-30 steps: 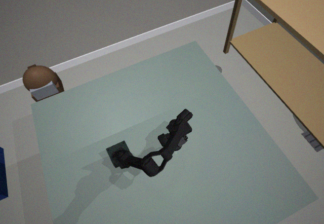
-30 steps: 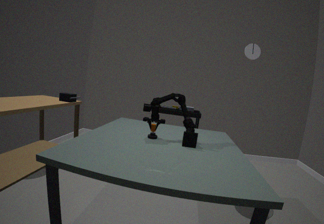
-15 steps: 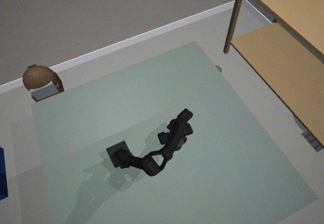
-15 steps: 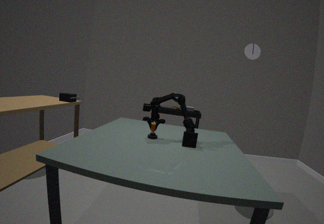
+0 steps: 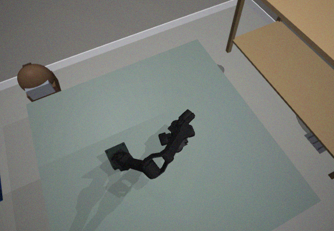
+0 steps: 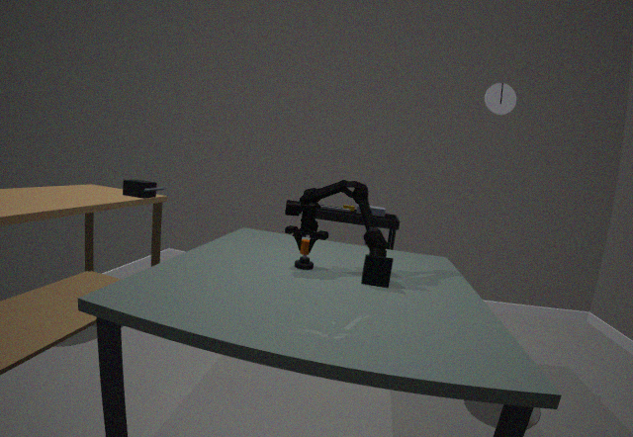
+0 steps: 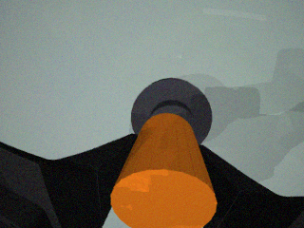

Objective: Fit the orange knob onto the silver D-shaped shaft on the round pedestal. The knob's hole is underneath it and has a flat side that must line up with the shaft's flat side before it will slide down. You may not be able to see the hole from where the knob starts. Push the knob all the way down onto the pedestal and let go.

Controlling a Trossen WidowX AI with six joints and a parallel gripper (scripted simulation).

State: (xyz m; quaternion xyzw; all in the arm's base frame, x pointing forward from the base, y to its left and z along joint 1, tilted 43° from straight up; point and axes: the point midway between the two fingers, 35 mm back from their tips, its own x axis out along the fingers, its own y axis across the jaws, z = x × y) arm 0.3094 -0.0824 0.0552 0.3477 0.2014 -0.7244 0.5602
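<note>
Now: gripper tip 4 cm above the dark round pedestal. The rest, counted from my gripper tip: orange knob: 3 cm above.
</note>
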